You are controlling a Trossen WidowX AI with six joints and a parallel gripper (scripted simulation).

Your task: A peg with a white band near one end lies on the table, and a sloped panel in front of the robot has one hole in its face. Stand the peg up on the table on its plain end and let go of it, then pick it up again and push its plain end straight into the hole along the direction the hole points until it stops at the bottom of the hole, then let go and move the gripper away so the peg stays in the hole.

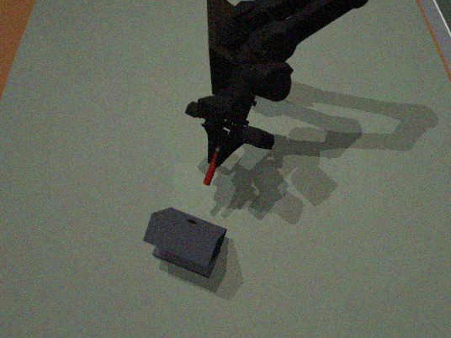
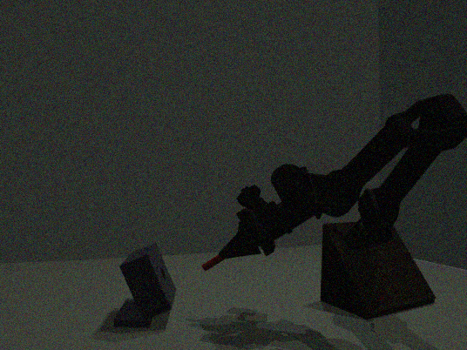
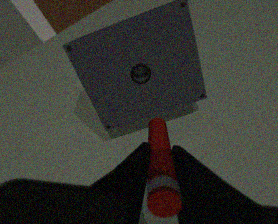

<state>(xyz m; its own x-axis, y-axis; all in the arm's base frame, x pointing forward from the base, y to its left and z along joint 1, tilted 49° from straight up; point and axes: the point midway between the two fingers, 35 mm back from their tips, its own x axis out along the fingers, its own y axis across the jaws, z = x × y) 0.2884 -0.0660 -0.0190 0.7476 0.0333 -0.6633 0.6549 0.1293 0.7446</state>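
Now: the sloped panel 12 cm ahead of my gripper tip, 7 cm to the right of it and 5 cm below it. Round my gripper tip: red peg (1 cm to the left, 1 cm behind, 1 cm above).
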